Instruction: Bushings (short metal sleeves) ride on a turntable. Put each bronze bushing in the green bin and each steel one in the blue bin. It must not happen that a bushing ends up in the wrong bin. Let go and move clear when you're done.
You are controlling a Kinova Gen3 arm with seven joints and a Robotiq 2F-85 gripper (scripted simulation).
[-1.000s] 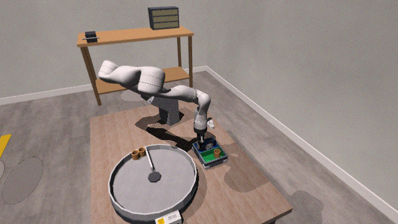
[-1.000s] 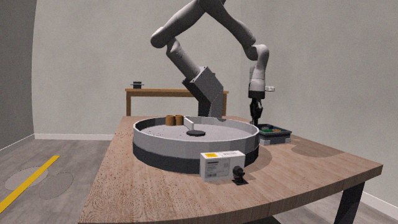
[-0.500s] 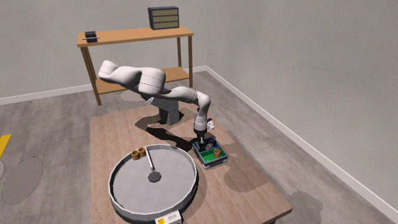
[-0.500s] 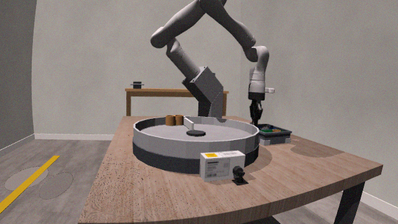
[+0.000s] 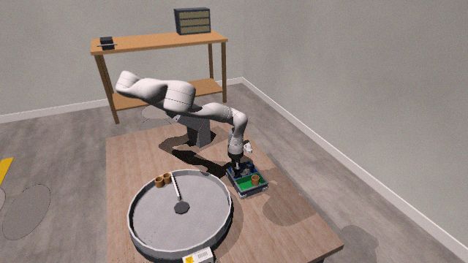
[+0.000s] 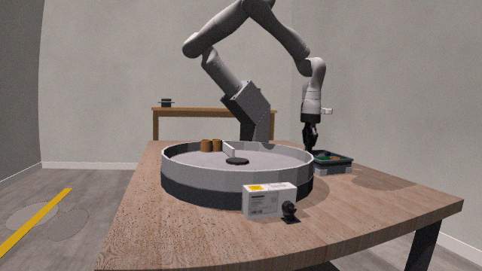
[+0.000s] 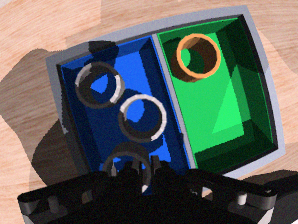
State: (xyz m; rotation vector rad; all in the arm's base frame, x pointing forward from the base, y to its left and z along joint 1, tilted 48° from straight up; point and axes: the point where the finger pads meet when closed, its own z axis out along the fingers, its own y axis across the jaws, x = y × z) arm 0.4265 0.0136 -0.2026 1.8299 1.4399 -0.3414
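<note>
My gripper is now 40 mm to the right of the tray, 40 mm short of it and 30 mm above it. From my hand the other things lie so: turntable: 310 mm to the right, 90 mm ahead.
</note>
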